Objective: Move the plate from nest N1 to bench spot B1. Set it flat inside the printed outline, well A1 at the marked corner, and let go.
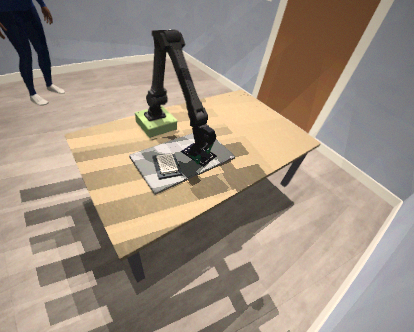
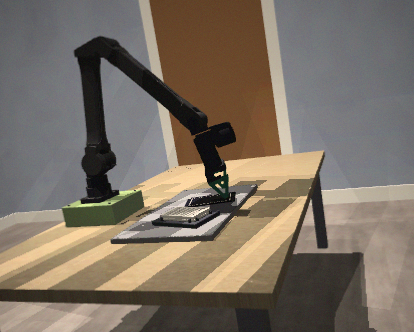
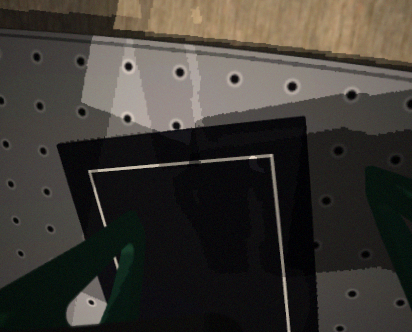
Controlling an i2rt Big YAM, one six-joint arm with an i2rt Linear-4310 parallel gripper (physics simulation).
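Places are measured from the arm's base along level axes (x ahead, y left, z up), in metres.
Where they show: gripper, between the fingertips: [image 1: 203, 158] [image 2: 225, 192] [image 3: 247, 202]; arm's base, origin of its link: [image 1: 155, 115] [image 2: 100, 198].
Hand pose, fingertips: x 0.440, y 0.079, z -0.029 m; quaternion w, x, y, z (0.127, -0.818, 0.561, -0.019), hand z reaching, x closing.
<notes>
Things, the pixels of their top centre, and the offset from my fingertips. "spot": a spot on its surface instead. Level surfaces: height alone.
- white well plate, centre of its top: [image 2: 184, 211] [image 1: 167, 162] 0.061 m back, 0.188 m right, 0.000 m up
- dark nest frame, centre of its top: [image 2: 185, 212] [image 1: 167, 163] 0.061 m back, 0.188 m right, 0.004 m down
- grey perforated board, centre of its top: [image 2: 194, 207] [image 1: 184, 155] 0.090 m back, 0.064 m right, 0.025 m down
- black bench spot pad, a spot on its surface: [image 3: 224, 214] spot: 0.022 m back, 0.010 m left, 0.024 m down
- white printed outline, a spot on its surface: [image 3: 181, 163] spot: 0.001 m ahead, 0.035 m left, 0.024 m down
- wooden table, height of its surface: 0.039 m down
The white well plate [image 1: 167, 163] [image 2: 186, 213] sits flat in a dark nest frame [image 1: 155, 165] [image 2: 186, 223] on the grey perforated board [image 1: 150, 182] [image 2: 140, 234] [image 3: 254, 99]. To its right lies the black bench spot pad [image 1: 207, 159] [image 2: 206, 199] [image 3: 224, 214] with a white printed outline [image 3: 181, 163]. My gripper [image 1: 202, 152] [image 2: 223, 192] [image 3: 247, 202] has green fingers. It is open and empty, low over the black pad and well clear of the plate.
The arm's green base [image 1: 156, 126] [image 2: 103, 211] stands behind the board on the wooden table [image 1: 255, 125] [image 2: 238, 257]. A person's legs [image 1: 45, 49] show at the far left of the room. A brown door stands behind the table.
</notes>
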